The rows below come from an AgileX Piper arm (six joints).
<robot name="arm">
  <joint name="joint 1" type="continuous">
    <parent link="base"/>
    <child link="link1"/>
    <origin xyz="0 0 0.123"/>
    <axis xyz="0 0 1"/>
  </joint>
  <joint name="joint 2" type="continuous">
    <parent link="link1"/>
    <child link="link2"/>
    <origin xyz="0 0 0" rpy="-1.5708 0 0"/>
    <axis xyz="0 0 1"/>
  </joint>
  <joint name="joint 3" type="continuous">
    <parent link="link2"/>
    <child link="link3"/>
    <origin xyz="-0.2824 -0.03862 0"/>
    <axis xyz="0 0 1"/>
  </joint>
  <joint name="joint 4" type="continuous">
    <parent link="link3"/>
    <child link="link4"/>
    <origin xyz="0.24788 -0.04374 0" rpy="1.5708 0 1.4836"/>
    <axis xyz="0 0 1"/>
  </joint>
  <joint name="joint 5" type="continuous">
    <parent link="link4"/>
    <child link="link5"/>
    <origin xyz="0 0 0" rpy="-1.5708 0 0"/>
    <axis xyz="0 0 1"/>
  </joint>
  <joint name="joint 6" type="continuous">
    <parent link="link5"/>
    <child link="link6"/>
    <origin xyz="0 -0.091 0" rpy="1.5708 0 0"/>
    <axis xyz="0 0 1"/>
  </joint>
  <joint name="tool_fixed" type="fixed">
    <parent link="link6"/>
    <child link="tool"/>
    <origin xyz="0 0 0"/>
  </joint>
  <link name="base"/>
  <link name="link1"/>
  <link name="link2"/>
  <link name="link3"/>
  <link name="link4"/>
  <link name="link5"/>
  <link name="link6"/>
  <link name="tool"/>
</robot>
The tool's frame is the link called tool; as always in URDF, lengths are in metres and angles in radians. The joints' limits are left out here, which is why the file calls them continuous.
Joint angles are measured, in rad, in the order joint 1, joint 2, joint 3, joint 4, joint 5, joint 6. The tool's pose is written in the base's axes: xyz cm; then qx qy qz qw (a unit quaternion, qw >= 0). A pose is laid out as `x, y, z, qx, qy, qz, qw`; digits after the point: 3 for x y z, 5 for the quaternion.
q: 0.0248 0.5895 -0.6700 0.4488 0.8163 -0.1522
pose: 10.097, 3.128, 32.714, -0.01307, 0.87538, 0.18496, 0.44646
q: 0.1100 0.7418 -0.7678 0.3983 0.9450 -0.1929
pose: 12.129, 4.218, 33.091, -0.08833, 0.91118, 0.17654, 0.36163
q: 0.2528 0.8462 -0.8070 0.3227 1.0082 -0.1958
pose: 13.247, 5.943, 32.345, -0.16953, 0.92688, 0.16375, 0.29212
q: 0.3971 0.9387 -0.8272 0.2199 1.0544 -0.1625
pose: 13.954, 7.724, 31.125, -0.23806, 0.93463, 0.13335, 0.22806
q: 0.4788 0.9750 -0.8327 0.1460 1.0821 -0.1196
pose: 13.959, 8.563, 30.483, -0.26837, 0.93649, 0.10744, 0.19853
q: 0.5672 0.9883 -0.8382 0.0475 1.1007 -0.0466
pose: 13.674, 9.167, 30.279, -0.28982, 0.93521, 0.07416, 0.18943
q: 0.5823 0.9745 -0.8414 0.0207 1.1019 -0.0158
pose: 13.456, 9.061, 30.585, -0.28551, 0.93505, 0.06827, 0.19875
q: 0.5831 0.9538 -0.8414 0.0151 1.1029 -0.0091
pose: 13.148, 8.819, 30.912, -0.28290, 0.93366, 0.06916, 0.20849
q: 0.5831 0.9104 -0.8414 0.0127 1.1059 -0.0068
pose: 12.452, 8.337, 31.568, -0.28090, 0.92943, 0.07391, 0.22758
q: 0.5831 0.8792 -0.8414 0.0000 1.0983 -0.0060
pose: 12.051, 7.949, 32.060, -0.28048, 0.92454, 0.07341, 0.24733
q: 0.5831 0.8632 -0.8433 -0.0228 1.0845 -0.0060
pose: 11.982, 7.684, 32.412, -0.28151, 0.91976, 0.06707, 0.26513
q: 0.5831 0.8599 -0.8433 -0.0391 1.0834 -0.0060
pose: 12.005, 7.542, 32.468, -0.28290, 0.91858, 0.06001, 0.26940
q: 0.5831 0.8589 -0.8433 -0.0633 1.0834 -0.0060
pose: 12.095, 7.369, 32.492, -0.28515, 0.91744, 0.04878, 0.27315
